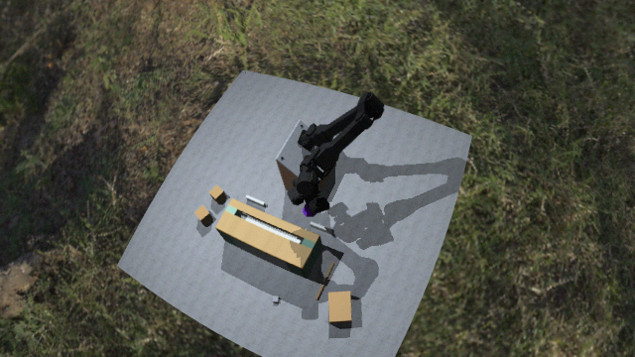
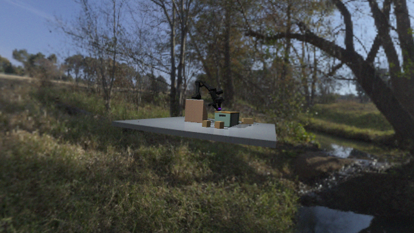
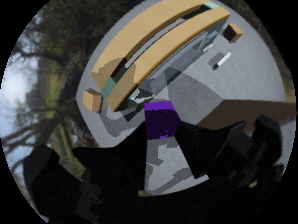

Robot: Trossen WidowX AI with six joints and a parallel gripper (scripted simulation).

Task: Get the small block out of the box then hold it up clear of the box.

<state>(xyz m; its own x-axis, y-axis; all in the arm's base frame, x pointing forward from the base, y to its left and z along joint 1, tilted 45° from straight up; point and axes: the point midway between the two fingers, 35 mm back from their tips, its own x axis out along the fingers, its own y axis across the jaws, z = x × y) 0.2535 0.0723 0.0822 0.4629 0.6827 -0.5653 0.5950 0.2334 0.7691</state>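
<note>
My gripper tip is now 10 mm to the left of the purple block and 10 mm below it. Also, from my gripper tip: tan box: 300 mm ahead, 200 mm to the left, 110 mm below; thin wooden stick: 210 mm ahead, 130 mm below, 110 mm to the left.
</note>
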